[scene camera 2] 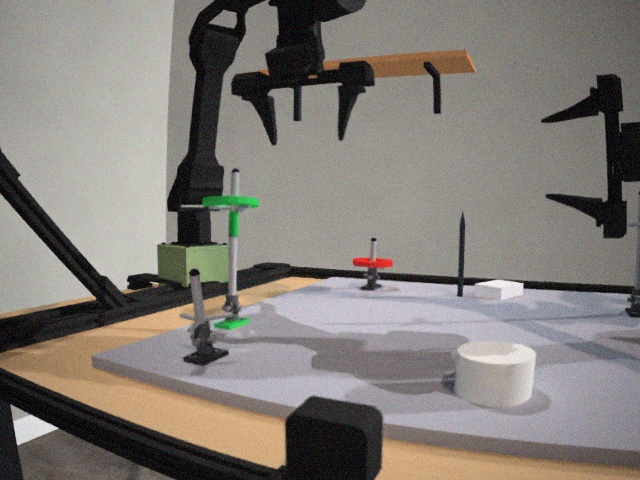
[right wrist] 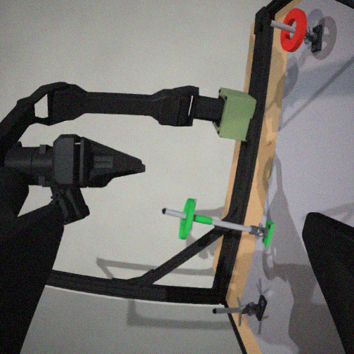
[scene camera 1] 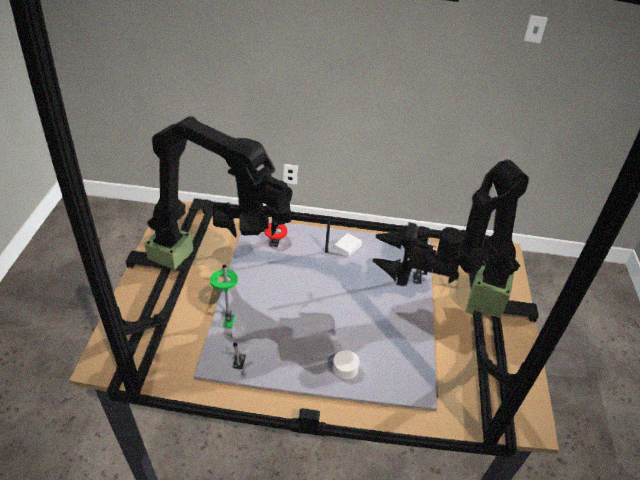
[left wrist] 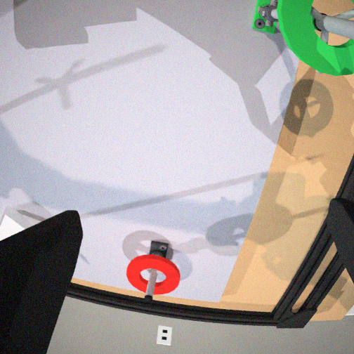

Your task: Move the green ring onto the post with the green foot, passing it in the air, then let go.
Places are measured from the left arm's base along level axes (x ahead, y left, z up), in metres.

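Pixels of known places: left gripper, fingertip midpoint: (scene camera 2: 307,142) (scene camera 1: 254,235); right gripper, fingertip midpoint: (scene camera 2: 544,158) (scene camera 1: 374,248); left arm's base, link origin: (scene camera 2: 193,244) (scene camera 1: 168,238); right arm's base, link origin: (scene camera 1: 495,277).
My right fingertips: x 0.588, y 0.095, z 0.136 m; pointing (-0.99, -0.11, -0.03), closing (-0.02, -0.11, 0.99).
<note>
Ahead of a thing's pixels: the offset from my right fingertips to its top centre. "*": to the spot under its first point.
The green ring {dx -0.317, dy -0.222, dz -0.052 m} (scene camera 1: 223,287) (scene camera 2: 249,202) (left wrist: 295,32) (right wrist: 185,231) lies around the tall post {* dx -0.311, dy -0.229, dz -0.145 m} (scene camera 1: 226,304) (scene camera 2: 233,268) (right wrist: 230,225) with the green foot {* dx -0.301, dy -0.236, dz -0.206 m} (scene camera 1: 229,322) (scene camera 2: 232,323) (left wrist: 261,24) (right wrist: 269,233). It sits level, high on the post, on thin grey prongs; the post's tip stands above it. My left gripper (scene camera 2: 307,141) (left wrist: 208,218) is open and empty, pointing down, above and to the right of the ring in the second scene view, apart from it. My right gripper (scene camera 1: 376,249) (scene camera 2: 544,158) is open and empty, held sideways on the right side, far from the ring.
A red ring {dx -0.338, dy +0.110, dz -0.159 m} (scene camera 1: 283,232) (scene camera 2: 383,262) (left wrist: 135,272) is on a short post at the back left. A dark spike {dx -0.179, dy +0.141, dz -0.071 m} (scene camera 1: 327,237) (scene camera 2: 461,258) and white block {dx -0.128, dy +0.192, dz -0.191 m} (scene camera 1: 347,244) (scene camera 2: 498,290) are at the back. A short black-footed post {* dx -0.214, dy -0.344, dz -0.150 m} (scene camera 2: 196,299) and white cylinder {dx +0.033, dy -0.234, dz -0.176 m} (scene camera 1: 345,364) (scene camera 2: 496,377) stand in front.
</note>
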